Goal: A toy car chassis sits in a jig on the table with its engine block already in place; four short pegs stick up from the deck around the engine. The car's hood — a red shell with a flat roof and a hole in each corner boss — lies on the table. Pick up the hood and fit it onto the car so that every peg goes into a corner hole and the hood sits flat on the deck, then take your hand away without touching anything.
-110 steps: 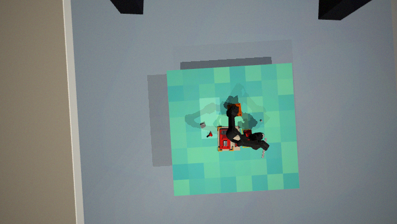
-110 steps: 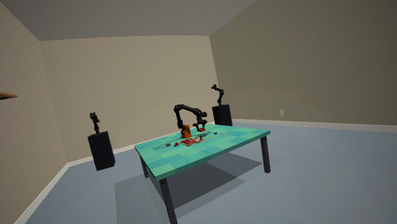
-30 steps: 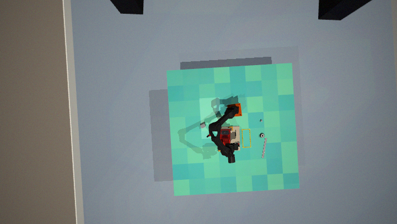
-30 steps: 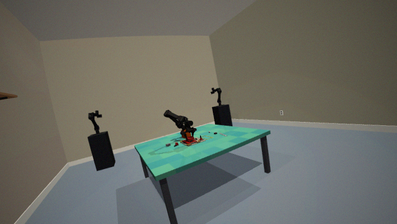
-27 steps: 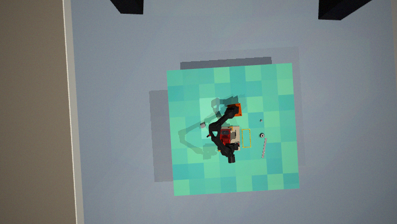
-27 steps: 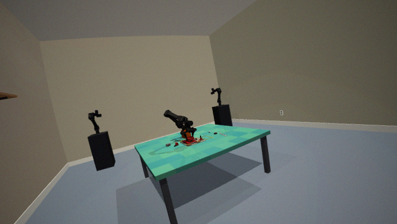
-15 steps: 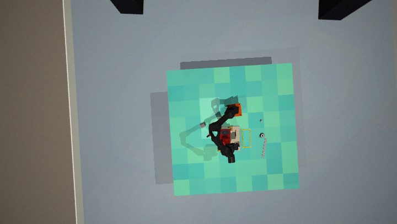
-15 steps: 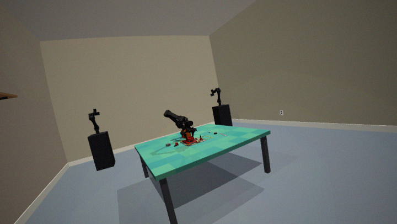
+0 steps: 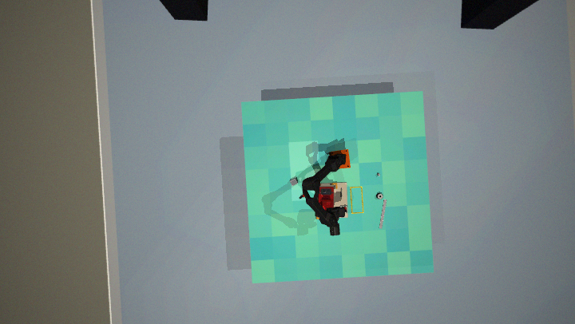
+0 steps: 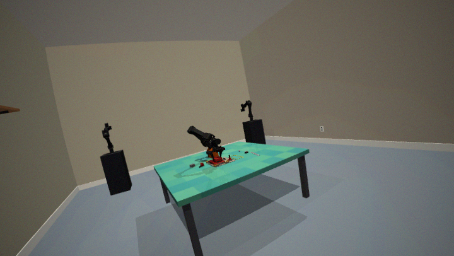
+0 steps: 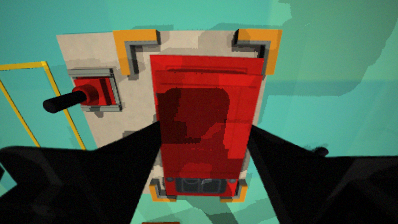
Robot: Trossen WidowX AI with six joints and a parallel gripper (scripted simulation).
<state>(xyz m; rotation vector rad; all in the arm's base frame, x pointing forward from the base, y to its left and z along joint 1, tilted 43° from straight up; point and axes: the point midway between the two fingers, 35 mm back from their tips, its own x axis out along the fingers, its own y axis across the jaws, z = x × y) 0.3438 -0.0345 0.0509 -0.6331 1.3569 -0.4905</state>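
Right now the red hood is right at my gripper tip. Also, from my gripper tip: grey rod (4 cm ahead, 41 cm to the left, 5 cm below); then wheel (9 cm behind, 38 cm to the left, 4 cm below).
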